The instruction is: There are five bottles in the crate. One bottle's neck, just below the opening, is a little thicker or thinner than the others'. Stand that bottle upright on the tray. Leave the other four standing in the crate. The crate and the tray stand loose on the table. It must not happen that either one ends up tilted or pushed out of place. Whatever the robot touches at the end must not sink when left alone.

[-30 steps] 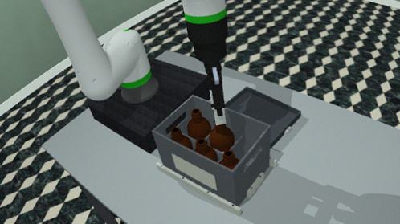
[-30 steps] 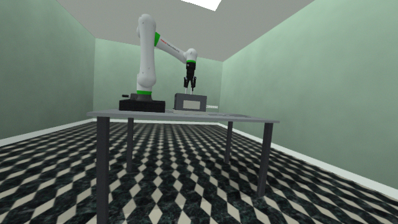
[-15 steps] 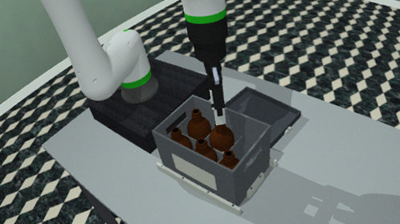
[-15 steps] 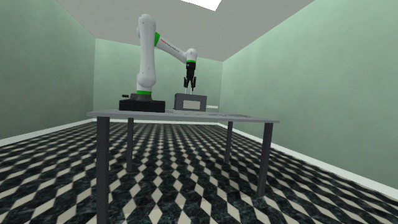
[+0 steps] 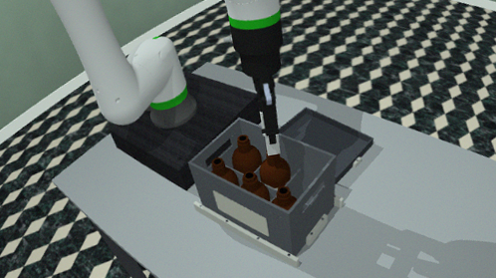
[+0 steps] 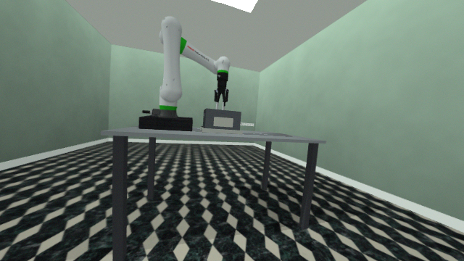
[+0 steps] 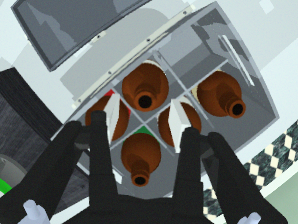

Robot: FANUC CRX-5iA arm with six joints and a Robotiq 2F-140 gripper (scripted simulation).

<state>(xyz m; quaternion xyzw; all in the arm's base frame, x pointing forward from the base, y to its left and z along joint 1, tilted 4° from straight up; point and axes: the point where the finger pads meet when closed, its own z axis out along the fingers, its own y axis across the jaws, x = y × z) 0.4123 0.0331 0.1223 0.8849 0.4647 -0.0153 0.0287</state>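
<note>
The crate is 1 cm ahead of my hand, 4 cm to the right of it and 13 cm below it. The rest, counted from my hand: glass bottle (8 cm behind, 2 cm to the right, 13 cm below); brown bottle (2 cm ahead, 9 cm to the right, 13 cm below); dark grey tray (4 cm behind, 22 cm to the left, 20 cm below).
</note>
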